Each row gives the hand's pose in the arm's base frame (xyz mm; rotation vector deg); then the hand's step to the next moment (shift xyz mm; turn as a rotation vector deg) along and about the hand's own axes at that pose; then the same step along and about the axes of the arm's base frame.
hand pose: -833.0 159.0 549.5 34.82 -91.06 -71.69
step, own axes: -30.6 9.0 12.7 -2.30 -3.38 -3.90
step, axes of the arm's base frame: 2.1 34.1 -3.3 3.81 -0.91 -4.07
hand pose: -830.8 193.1 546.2 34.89 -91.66 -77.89
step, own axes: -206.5 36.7 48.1 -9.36 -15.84 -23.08
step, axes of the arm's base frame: 58.8 204.7 -30.7 21.40 -7.79 -18.77
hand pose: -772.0 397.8 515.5 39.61 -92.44 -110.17
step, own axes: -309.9 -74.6 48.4 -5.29 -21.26 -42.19
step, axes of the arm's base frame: 187.1 257.5 -51.6 31.08 -23.45 -27.28
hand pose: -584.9 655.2 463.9 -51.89 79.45 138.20
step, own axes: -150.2 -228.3 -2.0 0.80 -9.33 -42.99
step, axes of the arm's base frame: 225.6 137.0 -70.9 21.05 -31.17 -22.83
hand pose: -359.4 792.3 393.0 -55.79 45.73 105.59
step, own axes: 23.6 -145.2 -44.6 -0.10 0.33 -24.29
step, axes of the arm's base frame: 137.3 32.0 -61.3 7.00 -20.11 -11.68
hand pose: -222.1 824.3 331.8 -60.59 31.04 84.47
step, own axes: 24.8 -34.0 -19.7 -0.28 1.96 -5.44
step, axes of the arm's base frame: 40.5 4.0 -22.4 -0.25 -5.04 -2.85
